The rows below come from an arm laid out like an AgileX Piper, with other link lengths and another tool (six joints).
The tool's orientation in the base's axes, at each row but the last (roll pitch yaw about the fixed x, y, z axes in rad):
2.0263 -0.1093 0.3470
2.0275 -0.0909 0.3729
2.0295 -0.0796 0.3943
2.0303 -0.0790 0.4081
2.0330 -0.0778 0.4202
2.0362 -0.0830 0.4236
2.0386 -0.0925 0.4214
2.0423 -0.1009 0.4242
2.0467 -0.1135 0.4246
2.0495 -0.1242 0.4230
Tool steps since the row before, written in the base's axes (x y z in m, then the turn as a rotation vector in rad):
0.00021 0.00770 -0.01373 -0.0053 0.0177 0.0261
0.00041 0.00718 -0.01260 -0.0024 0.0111 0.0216
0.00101 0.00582 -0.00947 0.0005 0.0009 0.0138
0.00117 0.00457 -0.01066 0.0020 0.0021 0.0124
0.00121 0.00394 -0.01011 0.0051 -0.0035 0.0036
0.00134 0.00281 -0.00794 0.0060 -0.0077 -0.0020
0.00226 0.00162 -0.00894 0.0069 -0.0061 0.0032
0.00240 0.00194 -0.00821 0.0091 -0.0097 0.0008
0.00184 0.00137 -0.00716 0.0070 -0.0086 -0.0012
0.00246 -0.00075 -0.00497 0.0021 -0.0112 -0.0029
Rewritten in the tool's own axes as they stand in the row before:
0.00130 -0.01569 -0.00030 0.0039 0.0151 -0.0279
0.00184 -0.01439 -0.00021 0.0038 0.0142 -0.0195
0.00241 -0.01090 -0.00018 0.0019 0.0120 -0.0066
0.00204 -0.01138 0.00147 0.0036 0.0104 -0.0064
0.00192 -0.01059 0.00181 0.0035 0.0053 0.0032
0.00171 -0.00815 0.00184 0.0021 0.0023 0.0095
0.00189 -0.00842 0.00363 0.0041 0.0063 0.0062
0.00214 -0.00790 0.00315 0.0044 0.0060 0.0110
0.00142 -0.00677 0.00294 0.0027 0.0036 0.0102
0.00130 -0.00381 0.00389 -0.0030 0.0028 0.0110

